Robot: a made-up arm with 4 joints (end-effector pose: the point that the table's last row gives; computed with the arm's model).
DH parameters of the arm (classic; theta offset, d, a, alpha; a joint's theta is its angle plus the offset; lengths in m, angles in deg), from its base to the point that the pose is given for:
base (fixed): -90 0.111 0 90
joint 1: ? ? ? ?
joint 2: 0 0.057 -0.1 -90
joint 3: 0 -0.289 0.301 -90
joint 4: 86.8 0 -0.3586 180
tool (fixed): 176.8 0.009 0 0
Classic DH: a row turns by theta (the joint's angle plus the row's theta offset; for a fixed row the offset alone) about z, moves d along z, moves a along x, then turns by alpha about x.
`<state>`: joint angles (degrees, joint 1 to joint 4).
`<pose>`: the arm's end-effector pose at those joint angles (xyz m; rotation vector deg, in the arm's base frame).
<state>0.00 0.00 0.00 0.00</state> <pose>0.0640 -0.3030 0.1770 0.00 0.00 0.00</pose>
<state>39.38 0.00 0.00 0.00</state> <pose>0.0640 -0.1923 0.3542 -39.38 0.00 0.00</pose>
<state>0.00 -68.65 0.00 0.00</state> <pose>-0.1484 -0.2522 0.1770 0.00 0.00 -68.65</pose>
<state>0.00 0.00 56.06 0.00</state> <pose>0.0640 -0.1863 -0.0601 56.06 0.00 0.00</pose>
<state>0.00 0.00 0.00 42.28</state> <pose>-0.0156 -0.5491 0.1770 0.00 0.00 -42.28</pose>
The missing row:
joint 1: 0 0.005 0.122 -90
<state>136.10 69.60 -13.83 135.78</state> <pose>0.2282 0.6983 0.5043 -113.82 -81.70 -14.00</pose>
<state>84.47 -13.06 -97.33 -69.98</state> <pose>-0.1620 0.0159 0.0917 -140.56 101.09 -17.69</pose>
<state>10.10 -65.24 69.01 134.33</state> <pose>-0.3274 0.2196 -0.4085 -80.88 -42.13 141.93</pose>
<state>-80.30 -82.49 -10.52 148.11</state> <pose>-0.4747 -0.0882 0.5355 51.32 -83.53 110.88</pose>
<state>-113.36 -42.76 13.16 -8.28</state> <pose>-0.0445 0.0894 -0.1299 121.20 31.23 -28.95</pose>
